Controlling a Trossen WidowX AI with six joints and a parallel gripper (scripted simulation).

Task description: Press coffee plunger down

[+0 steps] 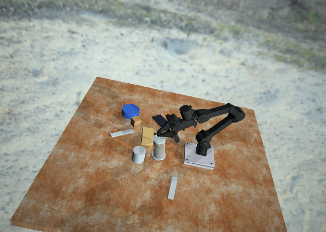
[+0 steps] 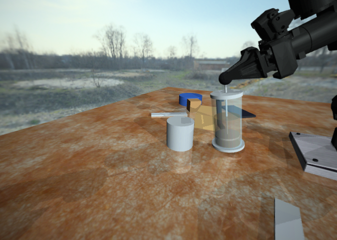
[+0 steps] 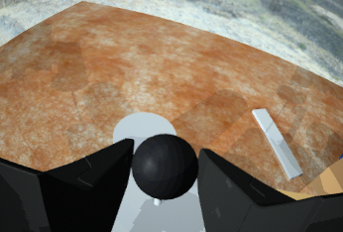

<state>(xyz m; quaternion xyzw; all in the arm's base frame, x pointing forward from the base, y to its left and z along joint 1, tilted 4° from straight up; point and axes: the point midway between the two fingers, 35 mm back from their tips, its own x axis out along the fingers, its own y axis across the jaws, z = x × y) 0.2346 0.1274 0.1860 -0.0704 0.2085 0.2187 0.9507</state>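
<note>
Now: the coffee press 90 mm below my gripper tip, 20 mm to the right of it and 10 mm behind it. The rest, counted from my gripper tip: dark flat plate 330 mm to the right, 180 mm below, 20 mm ahead; then grey cylinder 150 mm below, 80 mm ahead, 60 mm to the left; then blue disc 320 mm to the right, 250 mm ahead, 160 mm below.
</note>
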